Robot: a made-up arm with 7 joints. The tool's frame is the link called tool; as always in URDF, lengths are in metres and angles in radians. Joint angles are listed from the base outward. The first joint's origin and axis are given. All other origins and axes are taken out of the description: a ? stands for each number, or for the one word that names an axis. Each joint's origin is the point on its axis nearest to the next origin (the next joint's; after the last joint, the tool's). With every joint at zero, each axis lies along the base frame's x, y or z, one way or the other. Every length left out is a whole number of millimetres.
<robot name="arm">
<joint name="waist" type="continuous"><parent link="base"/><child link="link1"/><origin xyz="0.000 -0.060 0.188" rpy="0.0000 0.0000 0.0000"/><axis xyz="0 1 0"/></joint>
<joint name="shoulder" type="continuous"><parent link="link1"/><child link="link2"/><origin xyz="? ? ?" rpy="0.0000 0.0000 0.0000"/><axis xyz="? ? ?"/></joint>
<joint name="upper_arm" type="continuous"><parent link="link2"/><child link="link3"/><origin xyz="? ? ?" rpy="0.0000 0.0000 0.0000"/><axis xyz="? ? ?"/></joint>
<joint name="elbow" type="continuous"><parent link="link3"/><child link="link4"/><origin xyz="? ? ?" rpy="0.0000 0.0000 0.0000"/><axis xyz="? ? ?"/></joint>
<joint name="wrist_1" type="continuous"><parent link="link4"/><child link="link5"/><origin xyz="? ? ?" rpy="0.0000 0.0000 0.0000"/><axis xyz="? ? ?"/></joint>
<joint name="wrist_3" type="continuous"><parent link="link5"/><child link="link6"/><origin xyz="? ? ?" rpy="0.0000 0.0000 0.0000"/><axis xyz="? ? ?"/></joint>
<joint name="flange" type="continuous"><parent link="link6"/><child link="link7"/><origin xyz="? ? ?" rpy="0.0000 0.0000 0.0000"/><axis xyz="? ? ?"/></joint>
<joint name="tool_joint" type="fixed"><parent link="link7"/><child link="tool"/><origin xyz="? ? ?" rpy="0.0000 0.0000 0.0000"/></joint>
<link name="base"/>
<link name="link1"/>
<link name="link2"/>
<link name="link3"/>
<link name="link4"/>
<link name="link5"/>
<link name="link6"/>
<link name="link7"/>
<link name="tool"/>
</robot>
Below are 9 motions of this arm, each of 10 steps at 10 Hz.
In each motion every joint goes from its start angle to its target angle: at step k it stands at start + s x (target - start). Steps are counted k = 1, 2, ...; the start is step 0. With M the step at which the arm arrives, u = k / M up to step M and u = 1 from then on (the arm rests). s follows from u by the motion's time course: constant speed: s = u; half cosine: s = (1 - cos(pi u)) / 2; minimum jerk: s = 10 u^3 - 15 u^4 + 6 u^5.
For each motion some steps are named. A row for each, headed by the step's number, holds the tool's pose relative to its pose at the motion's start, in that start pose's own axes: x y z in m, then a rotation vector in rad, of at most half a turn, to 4 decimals.
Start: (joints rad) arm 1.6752 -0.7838 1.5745 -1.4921 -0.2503 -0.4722 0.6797
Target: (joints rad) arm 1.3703 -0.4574 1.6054 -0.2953 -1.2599 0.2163 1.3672
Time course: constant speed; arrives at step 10
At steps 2, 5, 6, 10:
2: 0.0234 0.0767 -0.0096 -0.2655 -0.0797 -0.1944
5: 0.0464 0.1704 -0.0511 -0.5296 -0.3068 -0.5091
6: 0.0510 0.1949 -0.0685 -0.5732 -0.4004 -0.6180
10: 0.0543 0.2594 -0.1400 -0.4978 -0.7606 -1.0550

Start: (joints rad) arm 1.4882 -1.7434 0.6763 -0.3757 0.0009 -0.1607 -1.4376
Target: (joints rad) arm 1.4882 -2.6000 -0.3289 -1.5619 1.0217 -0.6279 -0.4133
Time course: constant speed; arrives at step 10
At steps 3, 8, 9, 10:
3: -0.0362 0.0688 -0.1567 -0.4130 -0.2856 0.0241
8: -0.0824 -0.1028 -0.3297 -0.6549 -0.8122 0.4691
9: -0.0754 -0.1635 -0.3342 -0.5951 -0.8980 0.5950
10: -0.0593 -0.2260 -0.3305 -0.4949 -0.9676 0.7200

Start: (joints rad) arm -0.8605 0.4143 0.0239 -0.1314 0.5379 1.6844 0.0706
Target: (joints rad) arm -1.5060 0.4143 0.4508 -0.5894 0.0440 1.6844 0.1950
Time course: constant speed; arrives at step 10
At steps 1, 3, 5, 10:
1: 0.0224 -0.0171 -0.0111 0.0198 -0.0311 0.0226
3: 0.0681 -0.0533 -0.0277 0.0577 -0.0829 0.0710
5: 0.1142 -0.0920 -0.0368 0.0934 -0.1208 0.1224
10: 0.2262 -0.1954 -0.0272 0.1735 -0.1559 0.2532

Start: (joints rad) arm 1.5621 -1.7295 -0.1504 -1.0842 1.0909 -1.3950 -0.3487
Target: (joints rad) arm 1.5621 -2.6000 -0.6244 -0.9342 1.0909 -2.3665 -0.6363
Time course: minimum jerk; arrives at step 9
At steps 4, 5, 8, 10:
4: 0.0104 -0.0309 -0.1254 0.1733 -0.1196 0.3085
5: 0.0080 -0.0381 -0.1973 0.2922 -0.1970 0.4131
8: -0.0173 -0.0247 -0.3333 0.5260 -0.3530 0.4845
10: -0.0186 -0.0237 -0.3372 0.5327 -0.3576 0.4841

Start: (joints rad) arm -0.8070 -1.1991 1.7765 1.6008 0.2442 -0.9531 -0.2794
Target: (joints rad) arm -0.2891 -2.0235 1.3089 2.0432 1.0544 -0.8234 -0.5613
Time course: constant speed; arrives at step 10
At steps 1, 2, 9, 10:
1: 0.0193 -0.0122 0.0422 0.0515 0.1124 0.1002
2: 0.0460 -0.0247 0.0806 0.1088 0.2284 0.1971
9: 0.3759 -0.0722 0.1416 0.6826 1.1221 0.6689
10: 0.4258 -0.0693 0.1117 0.7883 1.2558 0.6867

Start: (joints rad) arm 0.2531 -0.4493 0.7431 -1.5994 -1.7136 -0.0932 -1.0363
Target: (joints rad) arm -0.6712 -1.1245 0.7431 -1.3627 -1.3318 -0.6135 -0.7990
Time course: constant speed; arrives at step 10
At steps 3, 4, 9, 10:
3: -0.0602 -0.1110 -0.1548 -0.0446 -0.3980 0.2309
4: -0.0635 -0.1482 -0.2163 -0.0392 -0.5419 0.2862
9: 0.0435 -0.2573 -0.5544 0.1423 -1.2861 0.3735
10: 0.0835 -0.2548 -0.6198 0.2078 -1.4296 0.3495

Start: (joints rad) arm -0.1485 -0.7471 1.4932 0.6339 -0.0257 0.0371 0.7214
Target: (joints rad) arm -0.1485 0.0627 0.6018 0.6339 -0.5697 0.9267 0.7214
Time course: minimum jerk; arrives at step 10
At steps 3, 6, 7, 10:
3: 0.0193 -0.0067 -0.0553 0.0619 -0.0088 -0.0650
6: 0.1379 0.0126 -0.2165 0.4121 0.1885 -0.1389
7: 0.1844 0.0315 -0.2568 0.5364 0.3054 -0.0959
10: 0.2361 0.0589 -0.2952 0.6650 0.4497 -0.0103

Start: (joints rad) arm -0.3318 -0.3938 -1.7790 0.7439 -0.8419 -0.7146 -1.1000
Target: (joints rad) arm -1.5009 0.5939 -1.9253 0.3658 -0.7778 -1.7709 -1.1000
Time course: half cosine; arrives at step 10
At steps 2, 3, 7, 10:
2: -0.0237 0.0098 0.0055 -0.1628 0.0141 -0.1053
3: -0.0514 0.0223 0.0101 -0.3515 0.0369 -0.2276
7: -0.2019 0.1240 0.0115 -1.3108 0.3388 -0.8747
10: -0.2500 0.1852 0.0024 -1.5948 0.5490 -1.0934

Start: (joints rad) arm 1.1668 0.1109 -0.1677 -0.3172 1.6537 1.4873 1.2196
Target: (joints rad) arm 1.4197 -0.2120 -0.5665 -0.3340 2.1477 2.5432 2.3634
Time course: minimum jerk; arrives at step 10
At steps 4, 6, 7, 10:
4: 0.0496 -0.0149 0.0490 -0.4632 -0.1126 -0.3946
6: 0.1108 -0.0393 0.1033 -0.9340 -0.4726 -0.8528
7: 0.1356 -0.0483 0.1282 -1.0958 -0.6982 -1.0368
10: 0.1600 -0.0546 0.1549 -1.2329 -0.9822 -1.2181

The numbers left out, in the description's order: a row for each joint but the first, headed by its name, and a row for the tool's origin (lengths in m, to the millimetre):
shoulder: xyz -0.276 0.000 -0.012, axis 1 0 0
upper_arm: xyz 0.000 -0.207 0.197, axis 0 1 0
elbow: xyz -0.111 0.000 -0.007, axis -1 0 0
wrist_1: xyz 0.000 -0.118 0.150, axis 0 0 1
wrist_3: xyz -0.071 0.003 0.000, axis 0 1 0
flange: xyz -0.111 0.000 0.083, axis 0 0 -1
tool: xyz 0.001 0.086 0.000

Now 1 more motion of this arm.
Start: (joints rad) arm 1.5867 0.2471 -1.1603 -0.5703 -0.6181 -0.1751 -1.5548
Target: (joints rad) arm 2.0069 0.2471 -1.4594 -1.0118 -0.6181 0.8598 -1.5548
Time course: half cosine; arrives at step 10
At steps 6, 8, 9, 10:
6: 0.0159 -0.1940 0.0719 0.8414 -0.1595 -0.0363
8: 0.0082 -0.2840 0.0579 1.1583 -0.2322 -0.0200
9: 0.0052 -0.3095 0.0493 1.2477 -0.2537 -0.0119
10: 0.0041 -0.3182 0.0459 1.2784 -0.2613 -0.0087

